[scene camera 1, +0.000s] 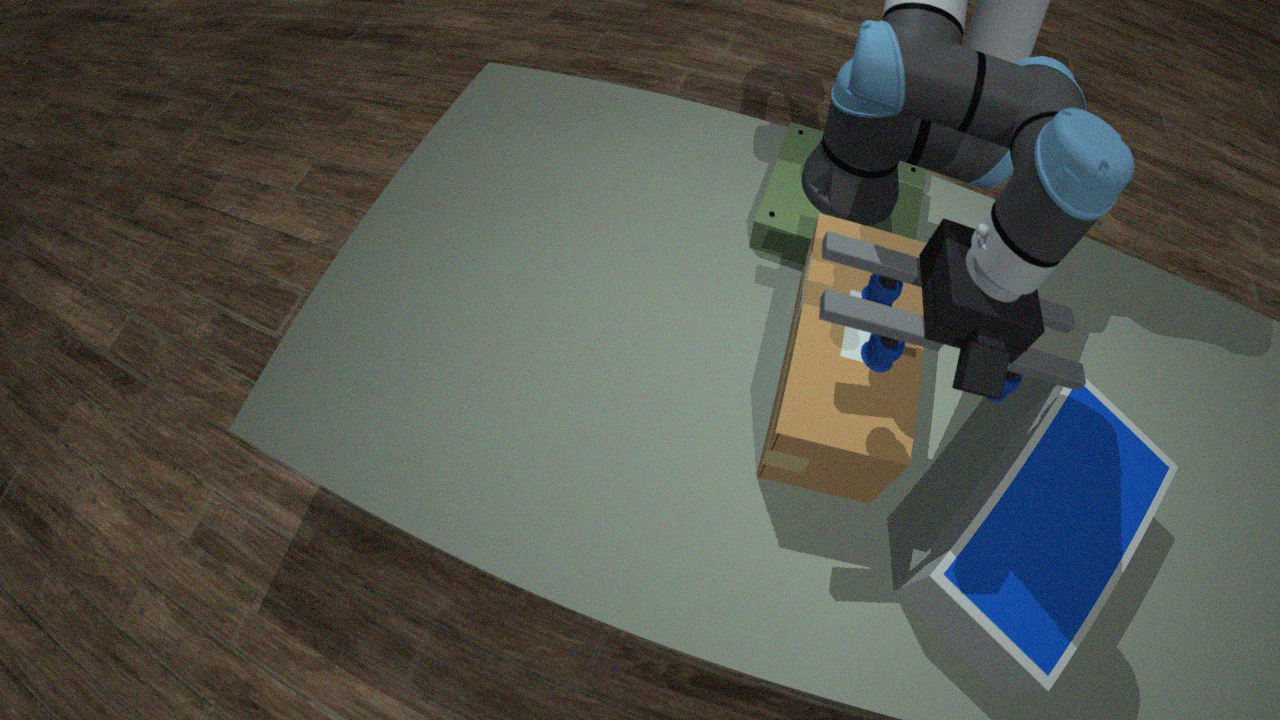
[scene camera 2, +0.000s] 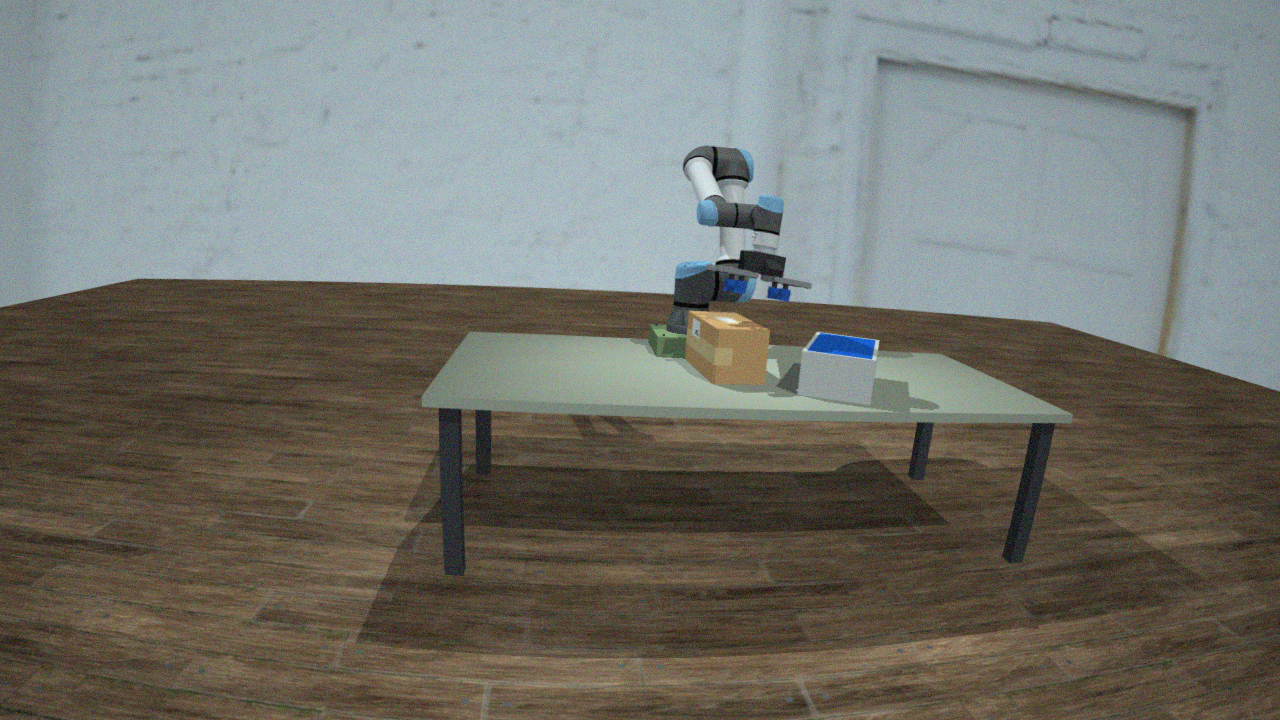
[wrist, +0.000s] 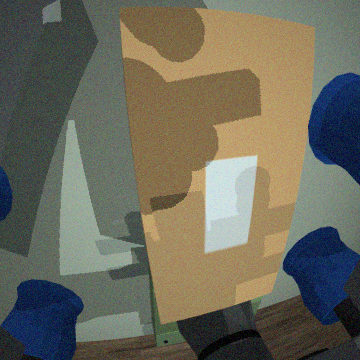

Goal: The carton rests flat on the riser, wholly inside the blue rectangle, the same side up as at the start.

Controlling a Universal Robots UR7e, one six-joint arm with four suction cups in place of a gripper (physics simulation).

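Frame: origin at the arm's base, x ahead, y left, z up, level; centimetres.
Seen in the pictures: hand at its tool point: (scene camera 2: 756,295) (wrist: 172,233); arm's base at its link origin: (scene camera 1: 849,187).
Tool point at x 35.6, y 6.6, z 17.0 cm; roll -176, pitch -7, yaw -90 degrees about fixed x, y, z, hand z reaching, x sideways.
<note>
Offsets run from my tool point to a thing's top centre. Level surfaces: height alone.
The tan carton {dx -5.4, dy -6.2, dz -8.1 cm} (scene camera 1: 827,407) (scene camera 2: 742,353) (wrist: 285,80) stands on the table beside the riser, apart from it, with a white label on its top face. The riser {dx +12.8, dy +23.4, dz -11.4 cm} (scene camera 1: 971,626) (scene camera 2: 834,376) is a white-grey box whose top bears the blue rectangle {dx +12.8, dy +23.4, dz -11.4 cm} (scene camera 1: 1060,528) (scene camera 2: 843,345) with a pale border. My gripper (scene camera 1: 944,344) (scene camera 2: 757,290) hangs above the carton and partly toward the riser. It is open: a gap shows between its blue cups and the carton top in scene camera 2. In the wrist view the cups lie to either side of the carton.
The grey-green table {dz -23.4 cm} (scene camera 1: 537,313) (scene camera 2: 554,376) bears everything. The arm's base stands on a green block (scene camera 1: 783,192) (scene camera 2: 666,342) (wrist: 166,334) just behind the carton, close to its far end. The arm's shadows fall across the carton and the riser top.
</note>
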